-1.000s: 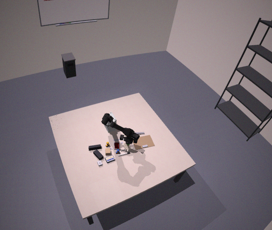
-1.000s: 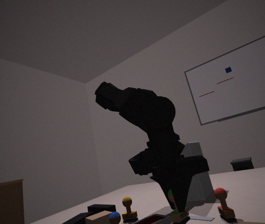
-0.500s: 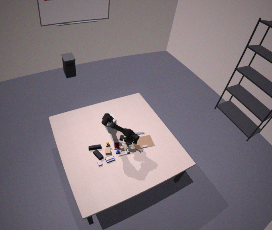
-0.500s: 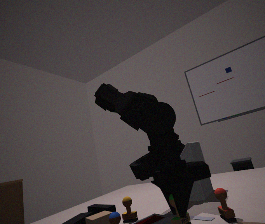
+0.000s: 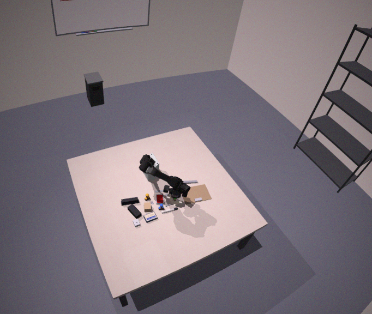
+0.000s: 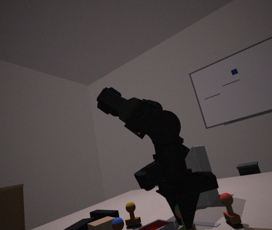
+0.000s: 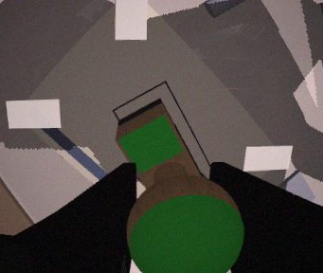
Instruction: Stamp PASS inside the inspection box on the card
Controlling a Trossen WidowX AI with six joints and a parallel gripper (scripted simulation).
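The cream card lies 3 cm below my gripper tip. Also, from my gripper tip: red ink pad (6 cm behind, 10 cm to the right, 3 cm below); red-knobbed stamp (9 cm behind, 8 cm to the left, 1 cm below); marker (7 cm ahead, 8 cm to the right, 2 cm below).
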